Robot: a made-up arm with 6 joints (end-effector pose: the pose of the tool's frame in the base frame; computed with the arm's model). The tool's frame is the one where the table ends. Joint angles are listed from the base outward.
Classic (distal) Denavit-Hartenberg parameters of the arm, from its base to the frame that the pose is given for. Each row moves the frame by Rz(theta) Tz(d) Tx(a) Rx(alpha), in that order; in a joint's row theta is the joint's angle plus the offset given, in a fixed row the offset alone. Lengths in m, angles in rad.
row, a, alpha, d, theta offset
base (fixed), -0.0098, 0, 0, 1.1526
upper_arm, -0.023, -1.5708, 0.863, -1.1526
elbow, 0.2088, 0, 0, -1.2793
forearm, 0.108, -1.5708, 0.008, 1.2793
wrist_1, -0.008, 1.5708, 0.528, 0
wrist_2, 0.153, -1.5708, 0.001, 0
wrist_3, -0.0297, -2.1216, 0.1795, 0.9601
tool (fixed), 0, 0, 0.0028, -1.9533
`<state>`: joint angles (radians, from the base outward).
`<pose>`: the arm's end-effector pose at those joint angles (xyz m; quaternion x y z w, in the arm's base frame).
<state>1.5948 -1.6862 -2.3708 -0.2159 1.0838 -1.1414</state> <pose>0.0368 -0.8113 1.3353 0.8954 0.0985 0.3733 0.2220</pose>
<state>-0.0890 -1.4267 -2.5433 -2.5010 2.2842 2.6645</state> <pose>-0.8477 -0.0735 1.0832 0.2016 0.1894 -0.8193 0.5023</pose>
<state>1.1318 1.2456 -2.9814 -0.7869 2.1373 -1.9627</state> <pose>0.4663 0.5814 0.9224 -0.4383 0.2353 -0.2410 0.8333</pose>
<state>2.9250 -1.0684 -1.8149 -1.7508 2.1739 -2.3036</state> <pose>0.2409 0.1644 1.5888 -0.0180 -0.0247 0.3270 0.9445</pose>
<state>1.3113 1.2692 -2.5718 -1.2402 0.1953 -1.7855</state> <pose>0.1523 0.9122 0.8246 -0.1073 -0.2469 0.4510 0.8509</pose>
